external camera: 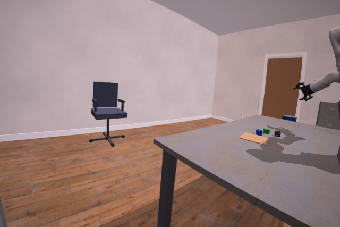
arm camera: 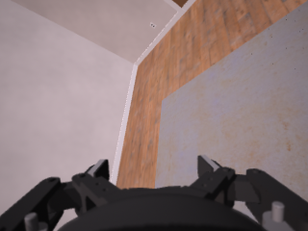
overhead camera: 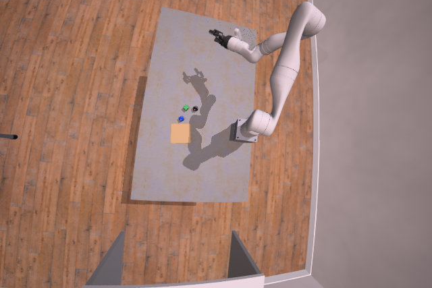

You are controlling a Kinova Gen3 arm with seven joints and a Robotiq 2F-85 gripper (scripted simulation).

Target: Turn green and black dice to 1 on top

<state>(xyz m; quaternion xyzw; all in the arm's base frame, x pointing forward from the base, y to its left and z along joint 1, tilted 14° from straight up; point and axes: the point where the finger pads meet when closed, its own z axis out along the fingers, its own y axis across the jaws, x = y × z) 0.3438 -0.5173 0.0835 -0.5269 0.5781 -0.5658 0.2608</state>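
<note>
Right now my hand is 3 cm past the black die, 42 cm to the right of it and 26 cm above it. Round my hand: blue die 5 cm ahead, 52 cm to the left, 26 cm below; then tan mat 2 cm ahead, 62 cm to the left, 28 cm below; then green die 4 cm ahead, 44 cm to the left, 26 cm below.
</note>
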